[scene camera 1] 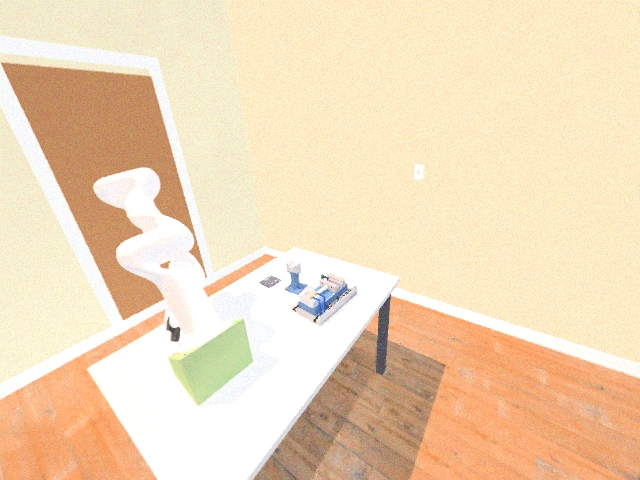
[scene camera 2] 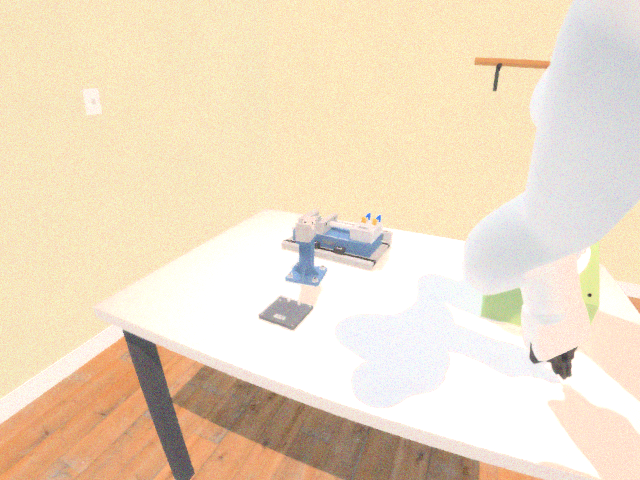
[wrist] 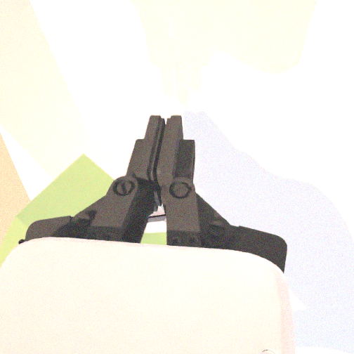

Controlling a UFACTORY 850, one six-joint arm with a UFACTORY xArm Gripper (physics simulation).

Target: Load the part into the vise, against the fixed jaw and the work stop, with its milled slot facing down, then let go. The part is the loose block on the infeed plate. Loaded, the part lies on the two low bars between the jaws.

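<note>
My gripper (scene camera 1: 174, 338) (scene camera 2: 567, 376) (wrist: 168, 134) is shut, with its two black fingertips together and empty, low near the green box, far from the vise. In the wrist view, a small pale grey piece with a dark line (wrist: 157, 214) shows through the gap behind the fingers. It looks like the part, but most of it is hidden, and its slot side cannot be told. The vise (scene camera 1: 310, 307) (scene camera 2: 330, 239) is blue and grey, at the far end of the table; no part can be made out between its jaws. The dark infeed plate (scene camera 1: 269, 282) (scene camera 2: 285, 315) carries small pins and no visible block.
A blue stand (scene camera 1: 295, 280) (scene camera 2: 306, 255) with a grey head rises between the infeed plate and the vise. The green box (scene camera 1: 219, 364) (scene camera 2: 501, 307) (wrist: 75, 185) stands by the arm base. The white table (scene camera 1: 289, 361) (scene camera 2: 217, 289) ends at its front edge near the gripper.
</note>
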